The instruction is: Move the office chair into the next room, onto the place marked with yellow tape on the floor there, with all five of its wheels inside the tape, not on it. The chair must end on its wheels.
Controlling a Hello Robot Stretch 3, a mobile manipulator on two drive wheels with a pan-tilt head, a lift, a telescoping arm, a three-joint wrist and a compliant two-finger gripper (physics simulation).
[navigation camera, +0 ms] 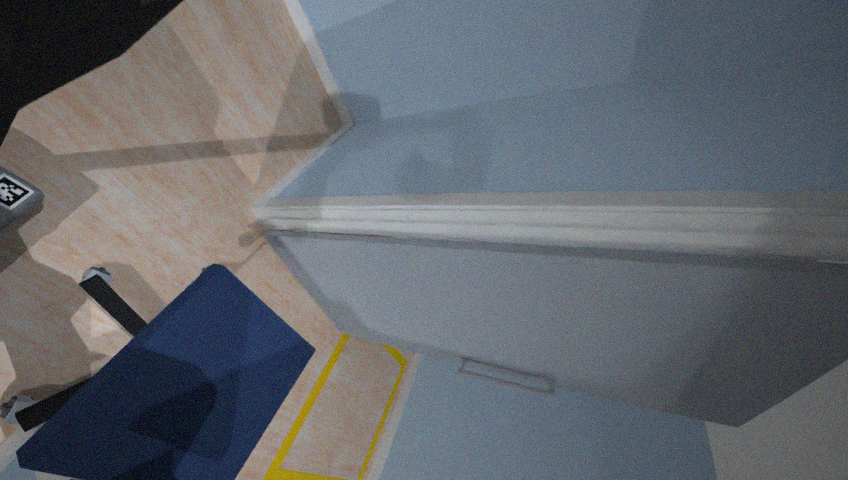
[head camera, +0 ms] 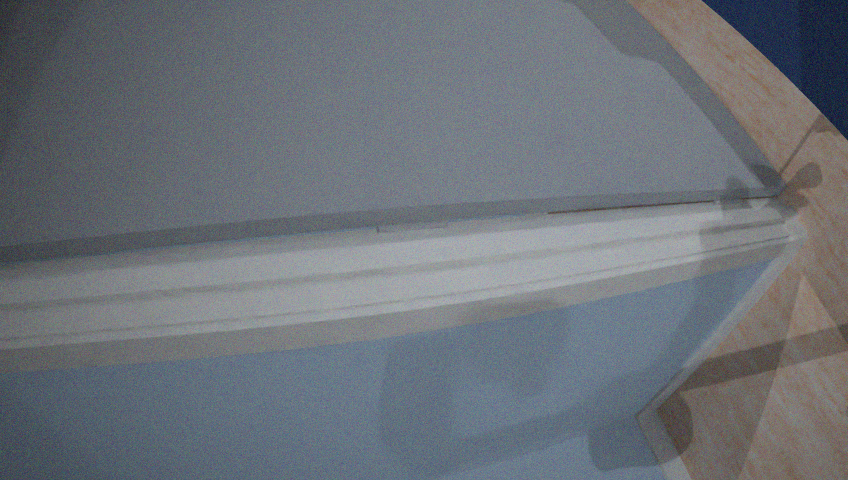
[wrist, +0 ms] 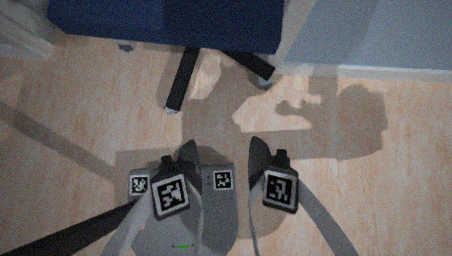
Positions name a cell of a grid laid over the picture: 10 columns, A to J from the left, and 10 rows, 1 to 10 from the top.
Observation:
In view: my gripper (wrist: E7), a blue chair seat (navigation camera: C9) and a white door frame (head camera: B3).
The blue chair seat is seen too in the wrist view (wrist: F2).

